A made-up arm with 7 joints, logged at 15 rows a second.
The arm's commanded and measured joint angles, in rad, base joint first. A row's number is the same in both.
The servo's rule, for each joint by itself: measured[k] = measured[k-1] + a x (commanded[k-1-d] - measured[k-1]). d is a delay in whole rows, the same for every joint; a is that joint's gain. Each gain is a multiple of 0.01, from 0.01 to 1. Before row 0 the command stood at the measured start. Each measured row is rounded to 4 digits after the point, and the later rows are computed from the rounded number. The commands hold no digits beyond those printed.
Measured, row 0:
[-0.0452, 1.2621, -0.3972, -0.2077, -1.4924, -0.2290, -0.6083]
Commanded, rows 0 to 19:
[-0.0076, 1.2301, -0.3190, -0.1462, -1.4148, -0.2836, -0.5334]
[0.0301, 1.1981, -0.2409, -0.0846, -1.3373, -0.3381, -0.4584]
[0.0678, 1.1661, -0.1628, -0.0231, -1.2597, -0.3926, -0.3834]
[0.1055, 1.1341, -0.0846, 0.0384, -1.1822, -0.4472, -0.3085]
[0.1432, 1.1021, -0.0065, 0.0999, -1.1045, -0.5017, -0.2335]
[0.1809, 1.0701, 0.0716, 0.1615, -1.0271, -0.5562, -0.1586]
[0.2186, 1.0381, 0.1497, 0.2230, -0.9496, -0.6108, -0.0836]
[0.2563, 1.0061, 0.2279, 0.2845, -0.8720, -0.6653, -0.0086]
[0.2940, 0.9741, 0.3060, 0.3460, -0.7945, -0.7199, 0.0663]
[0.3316, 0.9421, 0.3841, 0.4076, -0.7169, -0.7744, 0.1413]
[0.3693, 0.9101, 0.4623, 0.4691, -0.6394, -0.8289, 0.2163]
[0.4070, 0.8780, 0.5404, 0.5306, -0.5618, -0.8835, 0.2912]
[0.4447, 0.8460, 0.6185, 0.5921, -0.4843, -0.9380, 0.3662]
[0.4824, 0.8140, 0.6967, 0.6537, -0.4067, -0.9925, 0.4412]
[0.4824, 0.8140, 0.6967, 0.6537, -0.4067, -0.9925, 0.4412]
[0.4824, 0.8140, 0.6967, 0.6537, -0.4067, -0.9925, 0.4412]
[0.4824, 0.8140, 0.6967, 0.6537, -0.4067, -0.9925, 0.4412]
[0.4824, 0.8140, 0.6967, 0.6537, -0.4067, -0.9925, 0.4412]
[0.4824, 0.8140, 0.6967, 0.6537, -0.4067, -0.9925, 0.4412]
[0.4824, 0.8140, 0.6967, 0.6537, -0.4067, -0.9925, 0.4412]
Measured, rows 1 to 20:
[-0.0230, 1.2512, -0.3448, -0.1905, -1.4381, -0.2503, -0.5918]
[0.0083, 1.2331, -0.2752, -0.1608, -1.3675, -0.2845, -0.5625]
[0.0434, 1.2103, -0.1999, -0.1222, -1.2920, -0.3267, -0.5231]
[0.0800, 1.1844, -0.1226, -0.0772, -1.2151, -0.3737, -0.4759]
[0.1173, 1.1564, -0.0448, -0.0276, -1.1377, -0.4236, -0.4226]
[0.1548, 1.1271, 0.0332, 0.0253, -1.0603, -0.4753, -0.3645]
[0.1924, 1.0968, 0.1113, 0.0807, -0.9828, -0.5281, -0.3027]
[0.2301, 1.0660, 0.1894, 0.1378, -0.9052, -0.5816, -0.2380]
[0.2678, 1.0348, 0.2675, 0.1961, -0.8277, -0.6355, -0.1711]
[0.3054, 1.0033, 0.3456, 0.2553, -0.7501, -0.6897, -0.1024]
[0.3431, 0.9716, 0.4238, 0.3152, -0.6726, -0.7440, -0.0323]
[0.3808, 0.9398, 0.5019, 0.3755, -0.5950, -0.7984, 0.0389]
[0.4185, 0.9079, 0.5800, 0.4361, -0.5175, -0.8528, 0.1109]
[0.4562, 0.8760, 0.6582, 0.4970, -0.4399, -0.9073, 0.1836]
[0.4717, 0.8549, 0.6840, 0.5409, -0.4167, -0.9405, 0.2403]
[0.4780, 0.8410, 0.6925, 0.5725, -0.4097, -0.9608, 0.2845]
[0.4806, 0.8318, 0.6953, 0.5952, -0.4076, -0.9732, 0.3190]
[0.4817, 0.8257, 0.6962, 0.6116, -0.4070, -0.9807, 0.3459]
[0.4821, 0.8217, 0.6965, 0.6234, -0.4068, -0.9853, 0.3669]
[0.4823, 0.8191, 0.6966, 0.6319, -0.4067, -0.9881, 0.3832]
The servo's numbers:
d 0
a 0.59 0.34 0.67 0.28 0.70 0.39 0.22

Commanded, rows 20 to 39:
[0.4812, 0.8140, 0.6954, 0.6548, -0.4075, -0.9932, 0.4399]
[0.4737, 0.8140, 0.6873, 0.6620, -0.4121, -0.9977, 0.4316]
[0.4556, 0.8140, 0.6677, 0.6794, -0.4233, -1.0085, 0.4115]
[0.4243, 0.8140, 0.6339, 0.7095, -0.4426, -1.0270, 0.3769]
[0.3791, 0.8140, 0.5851, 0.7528, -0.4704, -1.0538, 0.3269]
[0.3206, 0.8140, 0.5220, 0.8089, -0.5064, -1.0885, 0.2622]
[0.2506, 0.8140, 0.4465, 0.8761, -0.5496, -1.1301, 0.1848]
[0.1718, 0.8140, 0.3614, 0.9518, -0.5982, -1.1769, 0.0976]
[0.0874, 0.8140, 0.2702, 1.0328, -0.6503, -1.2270, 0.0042]
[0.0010, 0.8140, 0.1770, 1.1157, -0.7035, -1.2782, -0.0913]
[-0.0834, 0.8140, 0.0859, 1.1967, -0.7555, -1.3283, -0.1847]
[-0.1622, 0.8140, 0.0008, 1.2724, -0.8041, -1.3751, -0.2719]
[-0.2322, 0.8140, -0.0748, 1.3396, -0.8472, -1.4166, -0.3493]
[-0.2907, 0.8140, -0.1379, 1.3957, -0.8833, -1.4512, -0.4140]
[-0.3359, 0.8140, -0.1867, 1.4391, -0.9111, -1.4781, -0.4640]
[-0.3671, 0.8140, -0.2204, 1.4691, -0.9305, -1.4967, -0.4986]
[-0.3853, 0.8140, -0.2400, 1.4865, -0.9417, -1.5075, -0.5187]
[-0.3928, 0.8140, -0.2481, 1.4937, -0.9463, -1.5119, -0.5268]
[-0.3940, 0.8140, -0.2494, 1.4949, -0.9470, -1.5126, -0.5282]
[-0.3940, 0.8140, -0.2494, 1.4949, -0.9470, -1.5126, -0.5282]
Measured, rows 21 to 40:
[0.4817, 0.8174, 0.6958, 0.6383, -0.4073, -0.9901, 0.3957]
[0.4770, 0.8162, 0.6901, 0.6449, -0.4107, -0.9931, 0.4036]
[0.4644, 0.8155, 0.6751, 0.6546, -0.4195, -0.9991, 0.4053]
[0.4407, 0.8150, 0.6475, 0.6700, -0.4357, -1.0100, 0.3991]
[0.4044, 0.8147, 0.6057, 0.6932, -0.4600, -1.0271, 0.3832]
[0.3550, 0.8145, 0.5496, 0.7256, -0.4925, -1.0510, 0.3566]
[0.2934, 0.8143, 0.4805, 0.7677, -0.5325, -1.0818, 0.3188]
[0.2217, 0.8142, 0.4007, 0.8192, -0.5785, -1.1189, 0.2701]
[0.1425, 0.8141, 0.3133, 0.8790, -0.6288, -1.1611, 0.2116]
[0.0590, 0.8141, 0.2220, 0.9453, -0.6811, -1.2068, 0.1450]
[-0.0250, 0.8141, 0.1308, 1.0157, -0.7332, -1.2542, 0.0725]
[-0.1059, 0.8141, 0.0437, 1.0876, -0.7828, -1.3014, -0.0033]
[-0.1804, 0.8141, -0.0357, 1.1582, -0.8279, -1.3463, -0.0794]
[-0.2455, 0.8141, -0.1042, 1.2247, -0.8667, -1.3872, -0.1530]
[-0.2988, 0.8141, -0.1595, 1.2847, -0.8978, -1.4227, -0.2214]
[-0.3391, 0.8141, -0.2003, 1.3363, -0.9207, -1.4516, -0.2824]
[-0.3664, 0.8141, -0.2269, 1.3784, -0.9354, -1.4734, -0.3344]
[-0.3820, 0.8141, -0.2411, 1.4107, -0.9430, -1.4884, -0.3767]
[-0.3891, 0.8141, -0.2467, 1.4343, -0.9458, -1.4978, -0.4100]
[-0.3920, 0.8141, -0.2485, 1.4513, -0.9466, -1.5036, -0.4360]

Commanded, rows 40 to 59:
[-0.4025, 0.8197, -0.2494, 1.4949, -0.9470, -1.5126, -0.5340]
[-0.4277, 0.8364, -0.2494, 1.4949, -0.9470, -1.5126, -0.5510]
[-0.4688, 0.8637, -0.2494, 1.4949, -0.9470, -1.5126, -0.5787]
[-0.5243, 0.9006, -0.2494, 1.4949, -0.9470, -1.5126, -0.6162]
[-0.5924, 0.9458, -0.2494, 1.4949, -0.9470, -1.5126, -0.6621]
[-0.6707, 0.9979, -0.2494, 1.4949, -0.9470, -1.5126, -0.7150]
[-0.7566, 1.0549, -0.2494, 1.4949, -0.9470, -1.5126, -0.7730]
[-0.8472, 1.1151, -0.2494, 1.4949, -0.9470, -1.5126, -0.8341]
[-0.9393, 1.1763, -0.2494, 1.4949, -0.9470, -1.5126, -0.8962]
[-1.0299, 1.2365, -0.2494, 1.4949, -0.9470, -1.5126, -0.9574]
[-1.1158, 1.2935, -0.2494, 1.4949, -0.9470, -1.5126, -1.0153]
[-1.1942, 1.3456, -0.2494, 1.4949, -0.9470, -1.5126, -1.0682]
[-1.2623, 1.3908, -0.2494, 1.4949, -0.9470, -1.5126, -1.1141]
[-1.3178, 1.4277, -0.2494, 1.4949, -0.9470, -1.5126, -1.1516]
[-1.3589, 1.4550, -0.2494, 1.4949, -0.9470, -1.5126, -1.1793]
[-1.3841, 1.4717, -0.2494, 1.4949, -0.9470, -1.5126, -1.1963]
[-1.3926, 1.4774, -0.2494, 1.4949, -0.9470, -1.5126, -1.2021]
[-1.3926, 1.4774, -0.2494, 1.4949, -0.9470, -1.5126, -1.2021]
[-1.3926, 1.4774, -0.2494, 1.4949, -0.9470, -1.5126, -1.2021]
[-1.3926, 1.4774, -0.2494, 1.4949, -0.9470, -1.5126, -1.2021]
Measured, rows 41 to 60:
[-0.3982, 0.8160, -0.2491, 1.4635, -0.9469, -1.5071, -0.4576]
[-0.4156, 0.8229, -0.2493, 1.4723, -0.9470, -1.5092, -0.4781]
[-0.4470, 0.8368, -0.2494, 1.4786, -0.9470, -1.5105, -0.5002]
[-0.4926, 0.8585, -0.2494, 1.4832, -0.9470, -1.5113, -0.5257]
[-0.5515, 0.8882, -0.2494, 1.4865, -0.9470, -1.5118, -0.5557]
[-0.6218, 0.9255, -0.2494, 1.4889, -0.9470, -1.5121, -0.5907]
[-0.7013, 0.9695, -0.2494, 1.4906, -0.9470, -1.5123, -0.6308]
[-0.7874, 1.0190, -0.2494, 1.4918, -0.9470, -1.5124, -0.6755]
[-0.8770, 1.0725, -0.2494, 1.4927, -0.9470, -1.5125, -0.7241]
[-0.9672, 1.1283, -0.2494, 1.4933, -0.9470, -1.5125, -0.7754]
[-1.0549, 1.1845, -0.2494, 1.4937, -0.9470, -1.5125, -0.8282]
[-1.1371, 1.2393, -0.2494, 1.4940, -0.9470, -1.5125, -0.8810]
[-1.2110, 1.2908, -0.2494, 1.4943, -0.9470, -1.5125, -0.9323]
[-1.2740, 1.3373, -0.2494, 1.4945, -0.9470, -1.5125, -0.9805]
[-1.3241, 1.3773, -0.2494, 1.4946, -0.9470, -1.5125, -1.0242]
[-1.3595, 1.4094, -0.2494, 1.4947, -0.9470, -1.5125, -1.0621]
[-1.3790, 1.4325, -0.2494, 1.4948, -0.9470, -1.5125, -1.0929]
[-1.3870, 1.4478, -0.2494, 1.4948, -0.9470, -1.5125, -1.1169]
[-1.3903, 1.4579, -0.2494, 1.4948, -0.9470, -1.5125, -1.1356]
[-1.3917, 1.4645, -0.2494, 1.4948, -0.9470, -1.5125, -1.1502]

